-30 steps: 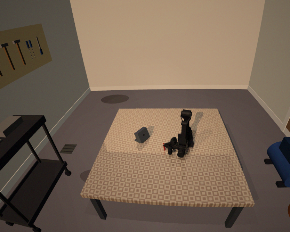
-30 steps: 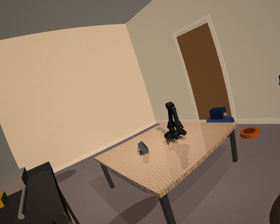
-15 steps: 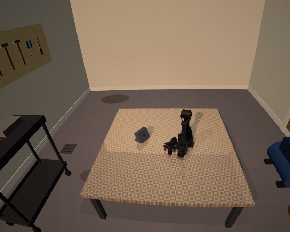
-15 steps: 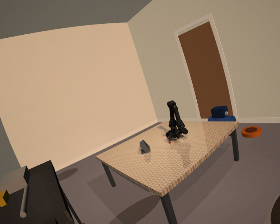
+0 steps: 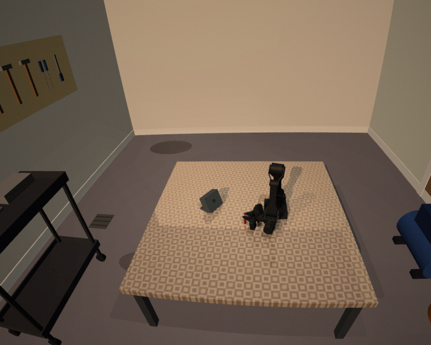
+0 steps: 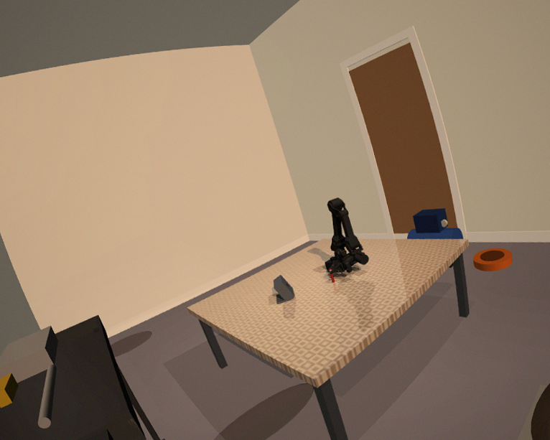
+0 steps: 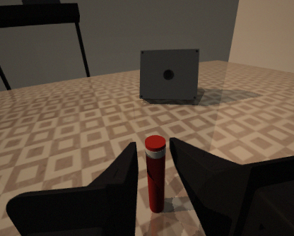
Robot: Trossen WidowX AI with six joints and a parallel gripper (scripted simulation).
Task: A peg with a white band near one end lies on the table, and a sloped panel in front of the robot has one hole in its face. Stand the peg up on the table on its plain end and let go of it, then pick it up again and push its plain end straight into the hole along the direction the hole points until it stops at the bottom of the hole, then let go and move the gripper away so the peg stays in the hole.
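Now: gripper tip 1 cm past the red peg and 1 cm above it. From my gripper tip the other things lie so: grey sloped panel (24 cm ahead, 12 cm to the right, 1 cm below).
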